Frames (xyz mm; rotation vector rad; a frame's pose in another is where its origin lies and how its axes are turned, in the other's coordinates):
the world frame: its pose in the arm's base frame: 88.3 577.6 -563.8 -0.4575 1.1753 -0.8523
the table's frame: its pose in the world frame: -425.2 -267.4 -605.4 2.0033 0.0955 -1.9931
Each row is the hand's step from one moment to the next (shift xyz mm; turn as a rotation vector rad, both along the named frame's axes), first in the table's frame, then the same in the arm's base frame.
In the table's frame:
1: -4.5 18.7 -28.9 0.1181 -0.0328 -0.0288
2: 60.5 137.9 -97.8 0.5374 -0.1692 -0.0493
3: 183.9 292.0 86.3 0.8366 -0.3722 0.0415
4: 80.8 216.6 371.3 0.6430 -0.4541 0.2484
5: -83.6 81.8 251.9 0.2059 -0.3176 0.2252
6: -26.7 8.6 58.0 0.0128 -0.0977 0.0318
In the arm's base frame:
1: 7.9 -32.0 -10.9 -0.1048 0.0075 -0.0694
2: -56.2 -170.1 -12.0 -0.4909 0.0984 -0.2631
3: -232.6 -189.1 191.5 -0.7745 0.3107 -0.3793
4: -180.7 40.9 396.2 -0.6181 0.5018 -0.2180
5: 20.0 83.0 264.3 -0.2059 0.3855 -0.0543
6: 13.1 27.5 56.7 -0.0067 0.0975 -0.0341

